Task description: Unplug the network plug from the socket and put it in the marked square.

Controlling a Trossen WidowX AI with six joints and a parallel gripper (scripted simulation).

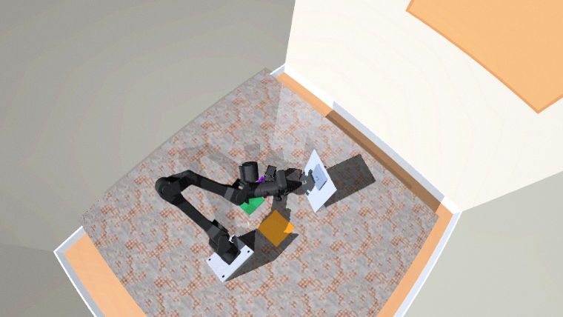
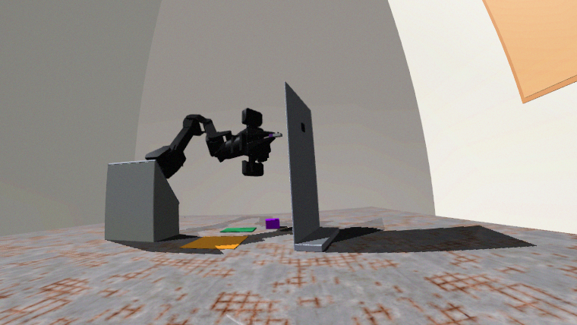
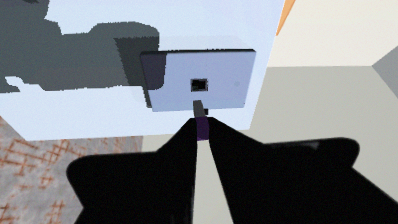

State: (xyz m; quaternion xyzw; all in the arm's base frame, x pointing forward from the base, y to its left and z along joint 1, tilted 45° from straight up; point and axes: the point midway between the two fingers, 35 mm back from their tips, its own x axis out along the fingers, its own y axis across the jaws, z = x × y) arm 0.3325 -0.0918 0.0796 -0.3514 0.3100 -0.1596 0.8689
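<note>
My gripper tip is now 140 mm past the orange square, 20 mm to the left of it and 250 mm above it. The rest, counted from my gripper tip: green square 130 mm behind, 140 mm to the left, 250 mm below; then upright panel 70 mm ahead, 40 mm to the right, 100 mm below; then network plug right at my gripper tip.
</note>
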